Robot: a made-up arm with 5 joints.
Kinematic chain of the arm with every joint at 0, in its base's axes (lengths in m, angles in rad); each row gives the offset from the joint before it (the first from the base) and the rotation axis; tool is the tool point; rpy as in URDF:
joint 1: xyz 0.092 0 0.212 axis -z
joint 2: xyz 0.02 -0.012 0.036 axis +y
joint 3: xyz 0.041 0 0.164 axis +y
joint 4: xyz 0.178 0 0.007 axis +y
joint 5: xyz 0.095 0.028 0 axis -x
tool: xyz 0 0 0 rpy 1.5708 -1.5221 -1.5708
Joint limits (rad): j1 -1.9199..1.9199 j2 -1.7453..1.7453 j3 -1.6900..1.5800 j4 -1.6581..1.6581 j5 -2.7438..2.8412
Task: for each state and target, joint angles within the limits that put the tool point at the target. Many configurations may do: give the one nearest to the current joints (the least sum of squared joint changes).
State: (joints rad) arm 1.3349 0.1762 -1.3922 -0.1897 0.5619
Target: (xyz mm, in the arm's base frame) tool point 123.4 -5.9 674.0
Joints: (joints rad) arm 0.7102 0.0797 -1.6693 -0.3690 0.5619
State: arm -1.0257 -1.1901 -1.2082 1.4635 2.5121
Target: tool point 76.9 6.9 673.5
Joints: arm -0.8721 -0.4478 -1.2703 0.6132 2.5121
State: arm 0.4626 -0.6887 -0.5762 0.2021 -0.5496
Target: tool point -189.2 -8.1 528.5
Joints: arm -0.0857 -1.5183 -0.6716 0.2952 -0.5496
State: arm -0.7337 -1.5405 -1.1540 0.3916 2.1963
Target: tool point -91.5 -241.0 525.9
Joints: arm -0.9729 -1.3650 -1.0284 0.4440 2.1963
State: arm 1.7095 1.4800 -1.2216 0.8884 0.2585
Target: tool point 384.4 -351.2 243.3
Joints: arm 0.9115 1.3133 -1.3930 0.3782 0.2585
